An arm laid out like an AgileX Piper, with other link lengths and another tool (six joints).
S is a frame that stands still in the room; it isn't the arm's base.
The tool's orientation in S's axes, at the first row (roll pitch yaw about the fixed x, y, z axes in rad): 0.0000 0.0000 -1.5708
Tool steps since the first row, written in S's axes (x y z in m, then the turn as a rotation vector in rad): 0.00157 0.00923 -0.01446 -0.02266 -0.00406 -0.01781; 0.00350 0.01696 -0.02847 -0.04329 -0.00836 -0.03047; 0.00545 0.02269 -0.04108 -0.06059 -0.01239 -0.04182; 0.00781 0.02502 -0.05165 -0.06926 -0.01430 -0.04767
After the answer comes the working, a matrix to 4 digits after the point.
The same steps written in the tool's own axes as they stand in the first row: -0.00923 0.00157 -0.01446 0.00406 -0.02266 -0.01781; -0.01696 0.00350 -0.02847 0.00836 -0.04329 -0.03047; -0.02269 0.00545 -0.04108 0.01239 -0.06059 -0.04182; -0.02502 0.00781 -0.05165 0.01430 -0.06926 -0.04767
The tool's axes in the first row as the columns of a matrix, in S's axes (rounded; the answer above uses it unrounded):
0.0000 1.0000 0.0000
-1.0000 0.0000 0.0000
0.0000 0.0000 1.0000

